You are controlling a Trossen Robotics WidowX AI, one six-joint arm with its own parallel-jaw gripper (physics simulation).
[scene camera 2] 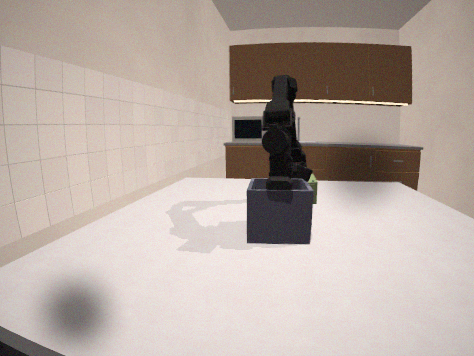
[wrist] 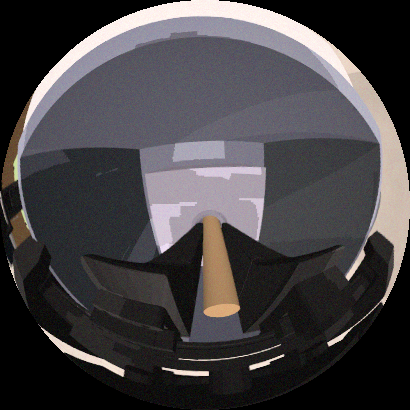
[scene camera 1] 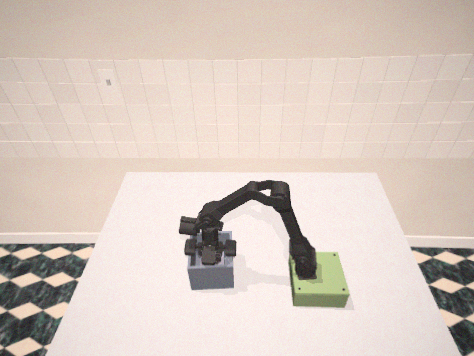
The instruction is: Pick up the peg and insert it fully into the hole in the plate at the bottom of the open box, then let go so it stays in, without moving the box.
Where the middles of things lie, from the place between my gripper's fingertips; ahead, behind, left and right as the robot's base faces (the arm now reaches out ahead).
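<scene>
The blue-grey box (scene camera 2: 273, 216) is right at my hand. There's a peg (wrist: 220, 298) 20 mm above my hand, and a pale plate (wrist: 179, 196) that's 30 mm below it.
</scene>
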